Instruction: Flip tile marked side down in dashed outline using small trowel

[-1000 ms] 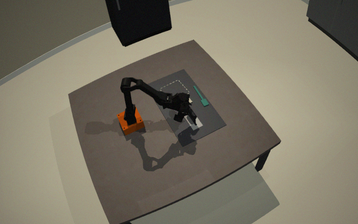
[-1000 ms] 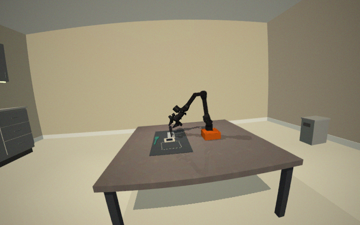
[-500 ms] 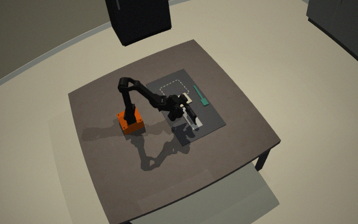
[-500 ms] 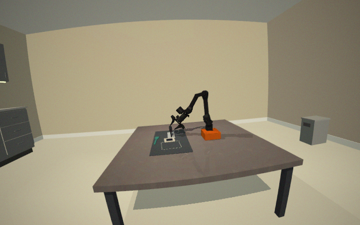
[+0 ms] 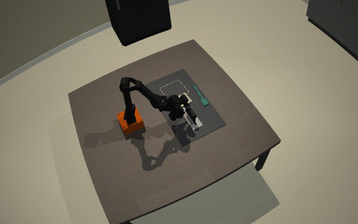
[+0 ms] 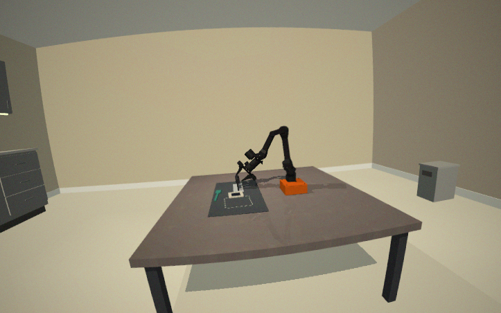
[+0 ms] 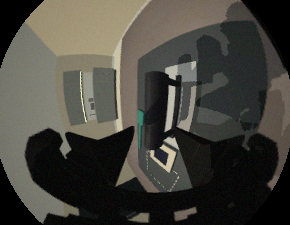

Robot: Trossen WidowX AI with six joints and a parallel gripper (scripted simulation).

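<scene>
Right now my gripper tip is 10 mm short of the small trowel and 40 mm above it. Round my gripper tip: tile (30 mm ahead, 140 mm to the left, 80 mm below); teal trowel (160 mm ahead, 100 mm to the left, 80 mm below).
</scene>
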